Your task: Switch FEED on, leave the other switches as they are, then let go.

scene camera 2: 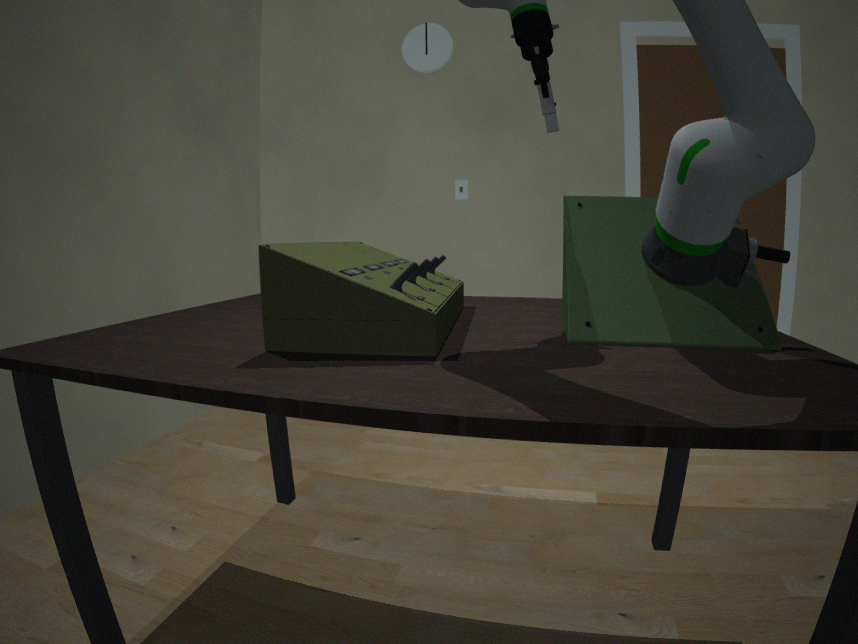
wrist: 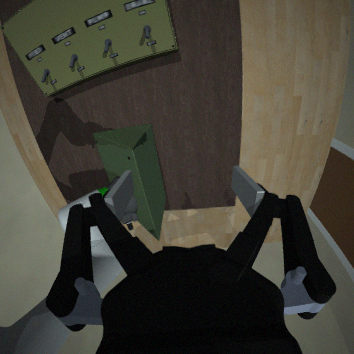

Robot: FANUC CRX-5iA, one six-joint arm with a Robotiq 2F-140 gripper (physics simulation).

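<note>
An olive-green sloped switch box (scene camera 2: 349, 332) (wrist: 120, 57) stands on the table, with a row of dark toggle levers and a label plate above each. In the wrist view the leftmost plate (wrist: 35, 52) seems to read FEED; its lever (wrist: 46, 76) leans toward the plates. The other levers (wrist: 74, 61) (wrist: 107, 46) (wrist: 147, 32) lean much the same way. The small print is too blurred to read. My gripper (scene camera 2: 551, 127) (wrist: 182, 178) is wide open and empty, high above the table, away from the box and touching no lever.
A green wedge-shaped block (scene camera 2: 609, 277) (wrist: 149, 180) stands on the dark table (scene camera 2: 346, 388) (wrist: 200, 100), near the arm's base (scene camera 2: 693, 256). The arm's large link rises beside it. A door, a clock (scene camera 2: 427, 47) and a wall switch (scene camera 2: 460, 189) are in the background.
</note>
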